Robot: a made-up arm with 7 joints.
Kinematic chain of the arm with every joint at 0, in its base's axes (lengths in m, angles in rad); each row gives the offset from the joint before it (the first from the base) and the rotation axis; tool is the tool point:
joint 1: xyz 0 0 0 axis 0 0.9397 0.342
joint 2: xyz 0 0 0 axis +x
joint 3: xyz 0 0 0 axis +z
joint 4: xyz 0.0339 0 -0.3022 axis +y
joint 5: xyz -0.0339 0 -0.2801 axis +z
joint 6: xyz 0 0 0 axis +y
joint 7: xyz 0 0 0 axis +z
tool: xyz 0 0 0
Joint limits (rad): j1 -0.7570..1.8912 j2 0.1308..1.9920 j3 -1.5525..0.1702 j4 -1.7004..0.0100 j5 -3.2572..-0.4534 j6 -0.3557..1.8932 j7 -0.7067..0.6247
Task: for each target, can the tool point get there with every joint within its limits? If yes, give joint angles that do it. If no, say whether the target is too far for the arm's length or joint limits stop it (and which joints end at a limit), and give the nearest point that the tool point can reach.
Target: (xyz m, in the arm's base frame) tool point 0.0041 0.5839 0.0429
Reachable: yes | joints 0.0516 1.7050 -1.2348 -0.1325 -0.9092 1.5815 0.1007
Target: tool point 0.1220 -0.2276 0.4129
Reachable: no: joint limits stop it (at a limit: joint 1, joint 2, joint 3, joint 4) | nearest point 0.1749 0.1854 0.3531 | short by 0.421 m
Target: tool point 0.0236 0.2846 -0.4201
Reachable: yes | joints 0.0765 1.1998 -1.3600 -1.2785 -1.7300 1.3270 -0.2042
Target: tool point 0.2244 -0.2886 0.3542
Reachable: no: joint limits stop it (at a limit: joint 1, joint 2, joint 4) | nearest point 0.3974 -0.1698 -0.0538 | short by 0.459 m
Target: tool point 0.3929 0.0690 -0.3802
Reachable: yes | joints -0.3606 0.3121 -0.1983 -0.9288 -0.7835 1.1654 0.4627
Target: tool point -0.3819 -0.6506 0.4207
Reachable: no: too far | nearest point -0.4353 -0.3524 0.0210 | short by 0.502 m
